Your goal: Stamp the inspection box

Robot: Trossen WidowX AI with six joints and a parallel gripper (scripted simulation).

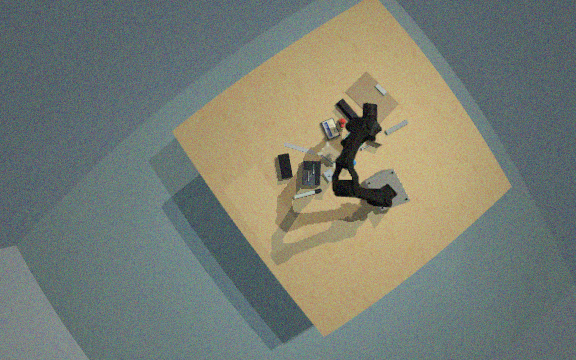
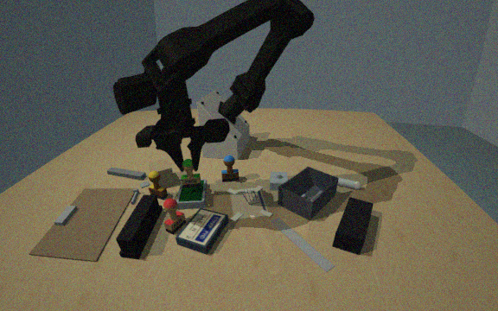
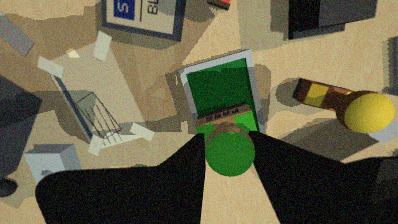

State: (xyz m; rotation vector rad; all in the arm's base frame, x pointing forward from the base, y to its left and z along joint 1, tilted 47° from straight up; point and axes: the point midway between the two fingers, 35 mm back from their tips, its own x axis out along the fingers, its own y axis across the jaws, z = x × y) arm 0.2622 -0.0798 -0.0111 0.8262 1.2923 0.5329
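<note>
The white card is 120 mm to the left of my gripper tip, 70 mm below it and 30 mm ahead of it. Round my gripper tip: green-knobbed stamp 20 mm below; then yellow-knobbed stamp 80 mm to the right, 50 mm below; then green ink pad 60 mm below.
</note>
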